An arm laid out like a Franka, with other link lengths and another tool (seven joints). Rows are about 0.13 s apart.
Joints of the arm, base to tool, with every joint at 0 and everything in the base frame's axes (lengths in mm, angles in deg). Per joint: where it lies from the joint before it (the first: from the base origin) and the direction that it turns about. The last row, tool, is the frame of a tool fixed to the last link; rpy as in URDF.
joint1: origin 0 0 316.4 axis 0 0 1
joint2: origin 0 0 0 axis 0 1 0
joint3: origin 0 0 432.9 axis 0 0 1
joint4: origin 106.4 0 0 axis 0 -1 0
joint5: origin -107.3 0 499.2 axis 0 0 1
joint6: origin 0 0 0 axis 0 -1 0
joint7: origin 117 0 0 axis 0 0 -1
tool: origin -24 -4 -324.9 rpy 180 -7.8 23.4
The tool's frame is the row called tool.
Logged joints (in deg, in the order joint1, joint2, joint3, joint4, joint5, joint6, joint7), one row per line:
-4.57 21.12 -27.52 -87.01 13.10 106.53 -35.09
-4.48 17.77 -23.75 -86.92 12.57 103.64 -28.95
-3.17 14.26 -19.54 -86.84 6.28 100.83 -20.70
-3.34 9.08 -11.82 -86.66 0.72 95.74 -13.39
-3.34 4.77 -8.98 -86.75 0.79 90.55 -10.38
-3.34 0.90 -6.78 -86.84 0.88 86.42 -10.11
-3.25 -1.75 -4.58 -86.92 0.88 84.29 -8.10
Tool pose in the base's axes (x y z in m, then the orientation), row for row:
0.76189 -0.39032 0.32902 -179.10 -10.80 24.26
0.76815 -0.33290 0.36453 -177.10 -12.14 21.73
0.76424 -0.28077 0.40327 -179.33 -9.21 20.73
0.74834 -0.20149 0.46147 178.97 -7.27 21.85
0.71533 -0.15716 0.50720 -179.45 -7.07 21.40
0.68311 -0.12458 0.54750 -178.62 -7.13 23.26
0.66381 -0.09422 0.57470 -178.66 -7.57 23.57
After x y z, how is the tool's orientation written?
As angles about the fixed x, y, z axes (roll, pitch, yaw), in degrees.
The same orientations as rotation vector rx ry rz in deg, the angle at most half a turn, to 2 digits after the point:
-172.17 -37.14 -15.99
-170.81 -33.26 -17.34
-174.24 -31.95 -13.85
-176.04 -33.87 -11.49
-174.73 -33.07 -10.64
-173.25 -35.79 -10.37
-173.05 -36.24 -11.03

